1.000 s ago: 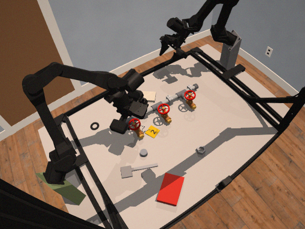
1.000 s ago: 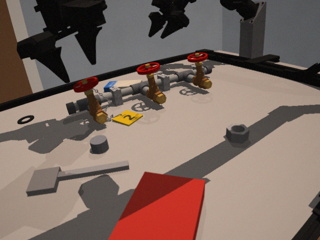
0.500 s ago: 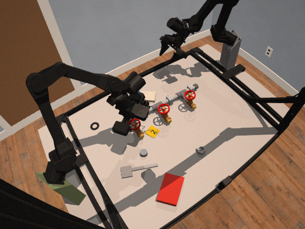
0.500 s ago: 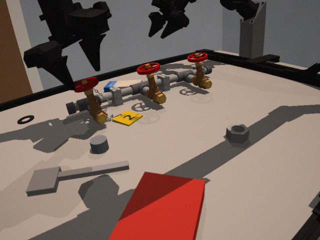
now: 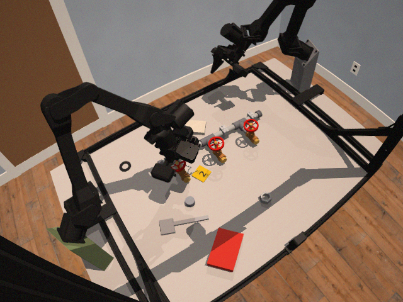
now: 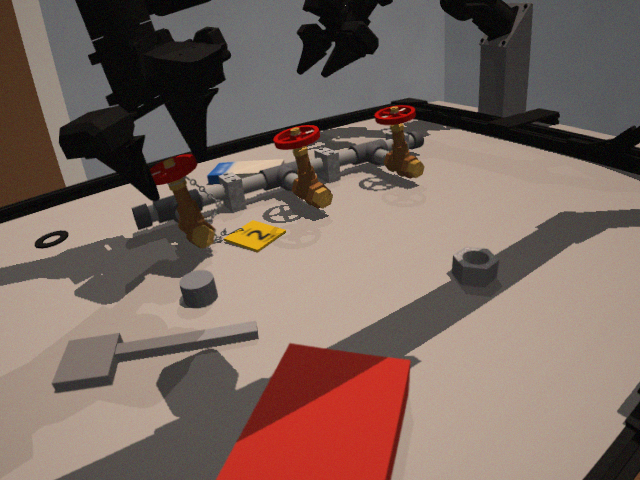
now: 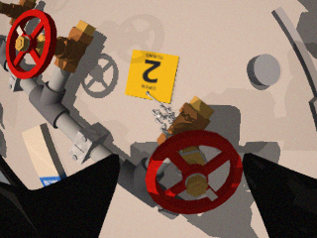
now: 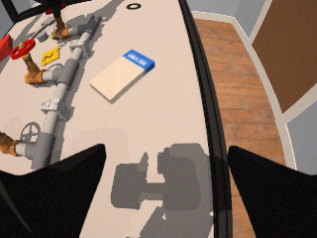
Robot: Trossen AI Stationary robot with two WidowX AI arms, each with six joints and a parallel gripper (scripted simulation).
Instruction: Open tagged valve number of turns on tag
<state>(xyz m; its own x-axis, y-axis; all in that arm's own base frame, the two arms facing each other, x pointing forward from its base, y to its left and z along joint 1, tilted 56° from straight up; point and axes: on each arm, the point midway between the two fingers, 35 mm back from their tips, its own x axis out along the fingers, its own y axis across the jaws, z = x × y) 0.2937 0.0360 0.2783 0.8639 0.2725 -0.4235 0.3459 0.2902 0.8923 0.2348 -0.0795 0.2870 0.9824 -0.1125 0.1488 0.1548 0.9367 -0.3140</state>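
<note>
Now: the yellow tag marked 2 11 cm below my left hand, 6 cm to the right of it and 3 cm behind it. Also, from my left hand: red block (29 cm behind, 10 cm below, 8 cm to the left); then grey hammer-shaped block (12 cm to the left, 12 cm behind, 11 cm below); then hex nut (26 cm behind, 14 cm to the right, 11 cm below).
</note>
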